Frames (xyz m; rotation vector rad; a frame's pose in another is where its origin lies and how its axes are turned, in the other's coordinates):
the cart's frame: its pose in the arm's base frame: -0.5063 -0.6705 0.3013 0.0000 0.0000 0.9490
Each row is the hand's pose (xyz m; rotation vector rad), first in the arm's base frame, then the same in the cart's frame.
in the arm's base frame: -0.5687 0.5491 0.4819 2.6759 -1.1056 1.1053
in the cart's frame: 0.9550 0.7611 0.1806 1.7077 -2.0091 0.8680
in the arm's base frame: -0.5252 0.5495 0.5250 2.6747 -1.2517 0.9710
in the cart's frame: 0.9806 0.7260 0.2237 1.6632 -2.1493 0.7733
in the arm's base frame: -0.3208 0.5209 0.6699 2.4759 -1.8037 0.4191
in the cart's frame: 1.0765 0.5432 0.3686 1.3297 -2.6393 0.3257
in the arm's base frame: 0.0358 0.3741 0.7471 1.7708 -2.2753 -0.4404
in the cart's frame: 1.1649 0.1678 0.4458 0.5621 -2.9733 -0.5691
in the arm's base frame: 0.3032 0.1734 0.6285 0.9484 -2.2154 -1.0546
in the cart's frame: 1.1575 -0.1664 0.3272 -0.1891 -2.6966 -1.4045
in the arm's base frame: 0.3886 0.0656 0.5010 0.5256 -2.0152 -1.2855
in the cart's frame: 1.1196 -0.2986 0.1997 -0.5218 -2.3403 -1.7822
